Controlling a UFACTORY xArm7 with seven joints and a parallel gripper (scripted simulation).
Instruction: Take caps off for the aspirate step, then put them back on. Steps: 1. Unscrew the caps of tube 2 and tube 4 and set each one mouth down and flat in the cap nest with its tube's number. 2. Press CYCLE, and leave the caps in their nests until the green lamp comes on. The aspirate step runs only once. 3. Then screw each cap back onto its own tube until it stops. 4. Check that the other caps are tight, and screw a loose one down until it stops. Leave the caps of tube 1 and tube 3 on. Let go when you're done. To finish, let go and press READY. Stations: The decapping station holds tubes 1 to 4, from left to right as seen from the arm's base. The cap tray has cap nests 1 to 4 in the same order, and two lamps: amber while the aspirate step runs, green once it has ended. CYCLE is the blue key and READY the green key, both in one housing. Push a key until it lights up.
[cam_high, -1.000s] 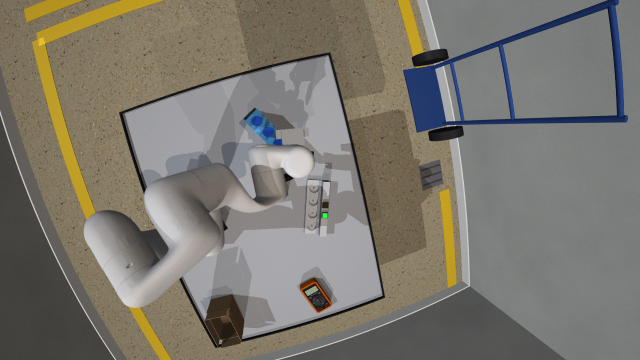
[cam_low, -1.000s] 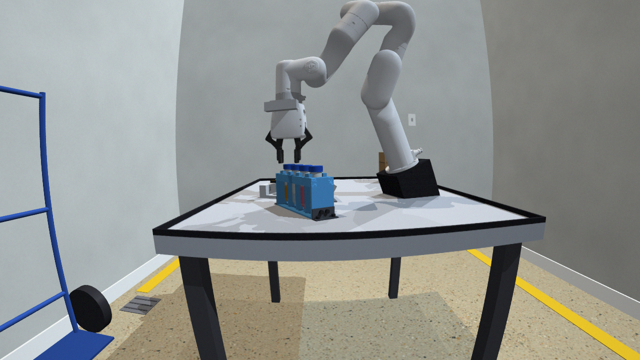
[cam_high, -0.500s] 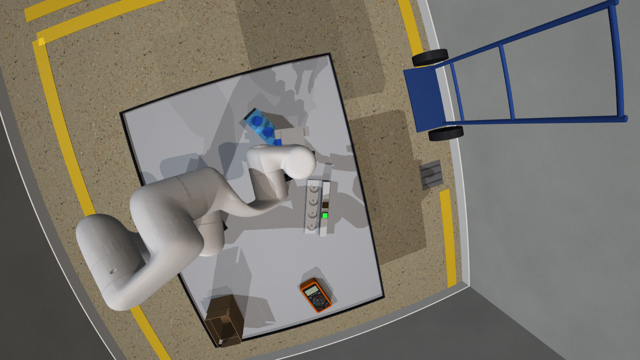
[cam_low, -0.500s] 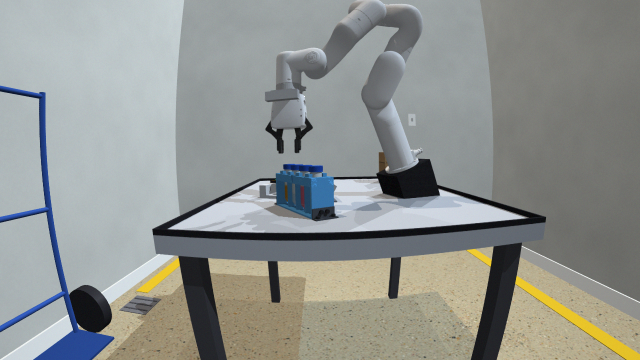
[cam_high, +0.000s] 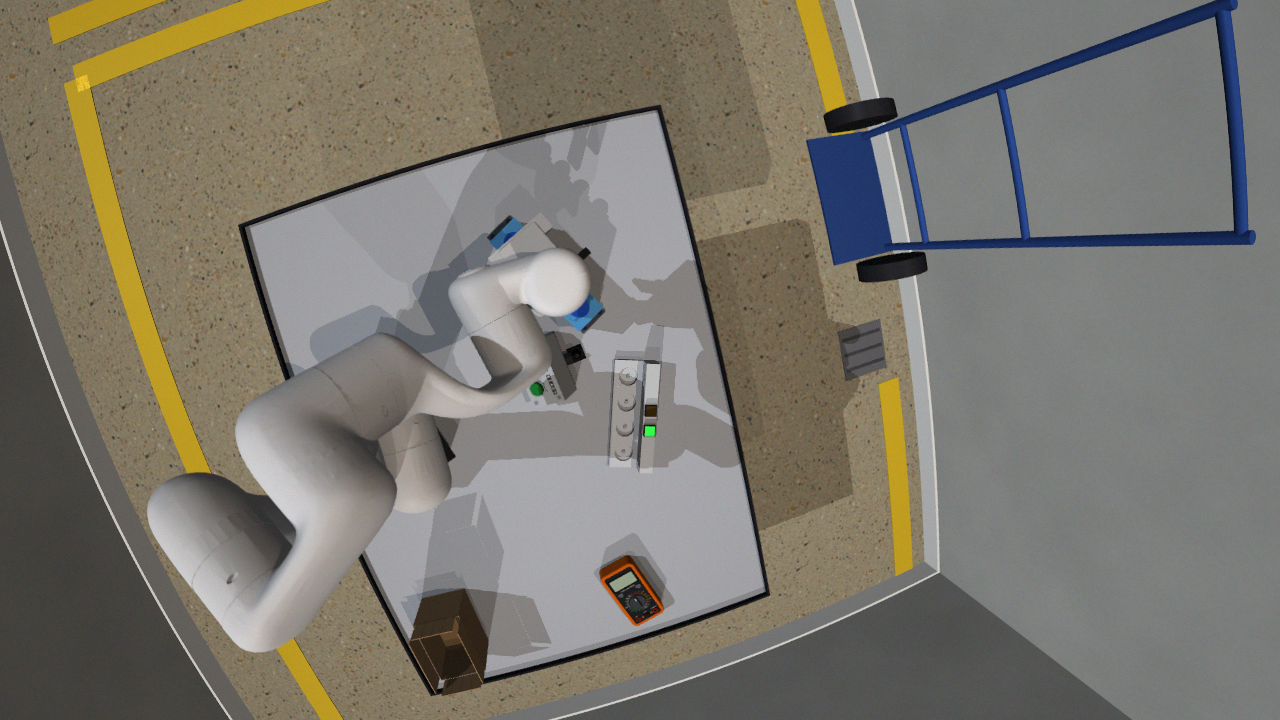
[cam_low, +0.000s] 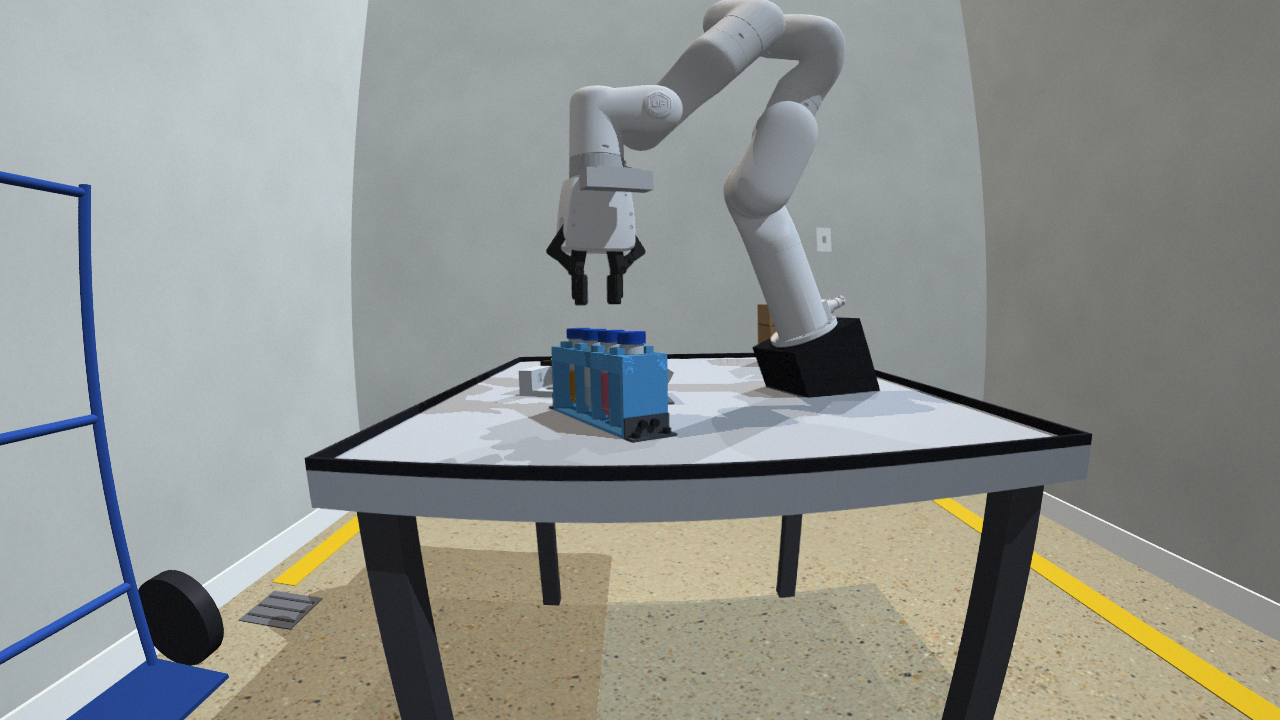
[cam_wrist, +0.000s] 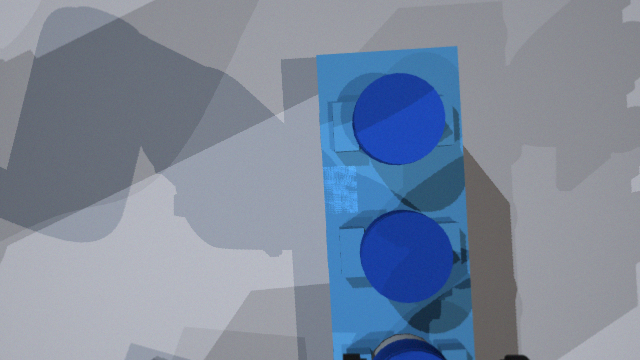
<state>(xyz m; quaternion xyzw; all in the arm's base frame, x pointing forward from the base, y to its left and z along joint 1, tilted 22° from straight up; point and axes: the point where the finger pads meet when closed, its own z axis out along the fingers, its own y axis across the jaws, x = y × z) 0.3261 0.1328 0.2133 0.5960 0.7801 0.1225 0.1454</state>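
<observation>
Right now the threaded tube neck is 20 mm ahead of my hand, 60 mm to the right of it and 60 mm below it. Also, from my hand: key housing (90 mm behind, 150 mm to the right, 120 mm below); then blue cycle key (110 mm behind, 120 mm to the right, 110 mm below); then green ready key (110 mm behind, 160 mm to the right, 110 mm below).
</observation>
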